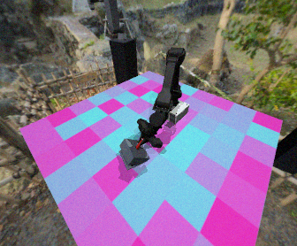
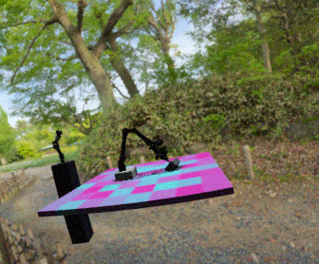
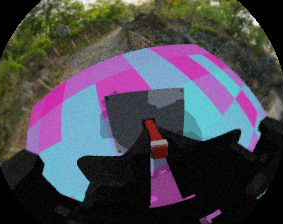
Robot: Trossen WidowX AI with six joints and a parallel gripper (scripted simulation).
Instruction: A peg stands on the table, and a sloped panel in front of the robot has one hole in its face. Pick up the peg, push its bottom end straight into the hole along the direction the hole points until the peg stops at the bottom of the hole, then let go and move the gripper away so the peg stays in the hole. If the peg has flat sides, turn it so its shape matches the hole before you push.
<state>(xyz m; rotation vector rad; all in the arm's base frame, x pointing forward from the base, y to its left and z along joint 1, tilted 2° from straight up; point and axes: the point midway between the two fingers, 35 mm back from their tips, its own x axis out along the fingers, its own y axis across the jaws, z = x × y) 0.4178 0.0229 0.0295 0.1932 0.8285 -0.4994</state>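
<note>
Right now the dark grey sloped panel is 50 mm below my gripper tip, 30 mm ahead of it and 20 mm to the right of it. Round my gripper tip: red peg 10 mm to the left, 10 mm behind, 10 mm above.
</note>
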